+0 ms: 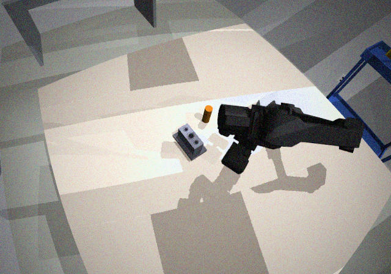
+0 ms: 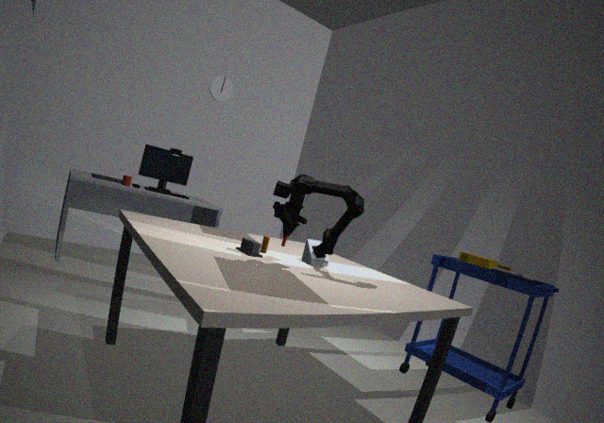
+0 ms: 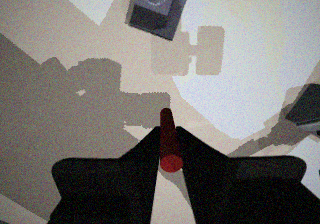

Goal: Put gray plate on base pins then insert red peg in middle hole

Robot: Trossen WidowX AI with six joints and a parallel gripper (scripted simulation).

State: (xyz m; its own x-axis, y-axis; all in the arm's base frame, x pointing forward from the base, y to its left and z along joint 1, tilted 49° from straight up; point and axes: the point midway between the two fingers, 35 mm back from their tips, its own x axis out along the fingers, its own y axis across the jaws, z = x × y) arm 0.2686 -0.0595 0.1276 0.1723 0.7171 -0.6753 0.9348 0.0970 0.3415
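Right now my gripper tip is 50 mm short of the gray plate, 150 mm to the left of it and 70 mm above it. From my gripper tip the other things lie so: orange cylinder (60 mm behind, 200 mm to the right, 80 mm below); base (50 mm ahead, 150 mm to the right, 110 mm below); red peg (right at my gripper tip).
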